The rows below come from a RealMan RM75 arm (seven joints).
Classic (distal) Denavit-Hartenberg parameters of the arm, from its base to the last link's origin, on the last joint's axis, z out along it. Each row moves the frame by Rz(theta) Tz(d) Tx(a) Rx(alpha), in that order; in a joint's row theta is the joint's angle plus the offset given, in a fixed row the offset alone. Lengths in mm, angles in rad.
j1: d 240.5; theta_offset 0; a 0; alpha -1.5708
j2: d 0; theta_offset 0; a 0; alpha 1.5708
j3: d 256; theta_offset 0; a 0; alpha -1.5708
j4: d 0; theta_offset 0; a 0; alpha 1.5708
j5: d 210; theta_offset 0; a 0; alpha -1.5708
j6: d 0; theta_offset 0; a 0; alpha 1.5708
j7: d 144; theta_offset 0; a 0; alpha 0
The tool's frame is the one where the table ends.
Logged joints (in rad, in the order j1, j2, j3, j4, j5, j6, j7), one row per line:
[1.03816, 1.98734, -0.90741, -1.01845, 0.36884, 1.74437, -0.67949]
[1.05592, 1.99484, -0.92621, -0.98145, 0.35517, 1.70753, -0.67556]
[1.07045, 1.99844, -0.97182, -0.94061, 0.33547, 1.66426, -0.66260]
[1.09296, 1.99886, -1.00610, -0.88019, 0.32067, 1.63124, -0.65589]
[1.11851, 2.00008, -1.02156, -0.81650, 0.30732, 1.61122, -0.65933]
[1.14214, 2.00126, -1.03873, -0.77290, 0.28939, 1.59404, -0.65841]
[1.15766, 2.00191, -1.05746, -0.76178, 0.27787, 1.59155, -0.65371]
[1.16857, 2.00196, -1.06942, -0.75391, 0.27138, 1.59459, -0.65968]
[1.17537, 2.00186, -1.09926, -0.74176, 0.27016, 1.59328, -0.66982]
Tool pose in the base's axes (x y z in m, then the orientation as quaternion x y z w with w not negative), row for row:
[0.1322, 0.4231, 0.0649, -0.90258, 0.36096, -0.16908, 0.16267]
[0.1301, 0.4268, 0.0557, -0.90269, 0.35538, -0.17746, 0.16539]
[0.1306, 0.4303, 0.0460, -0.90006, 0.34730, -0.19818, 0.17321]
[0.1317, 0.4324, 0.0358, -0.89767, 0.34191, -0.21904, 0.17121]
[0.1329, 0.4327, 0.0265, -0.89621, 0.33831, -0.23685, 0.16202]
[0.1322, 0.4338, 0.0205, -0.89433, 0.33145, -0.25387, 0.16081]
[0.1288, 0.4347, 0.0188, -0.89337, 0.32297, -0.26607, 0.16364]
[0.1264, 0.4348, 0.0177, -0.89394, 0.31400, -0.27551, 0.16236]
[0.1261, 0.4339, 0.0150, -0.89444, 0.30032, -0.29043, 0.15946]
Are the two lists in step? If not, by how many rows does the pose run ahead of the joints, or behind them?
They are in step.
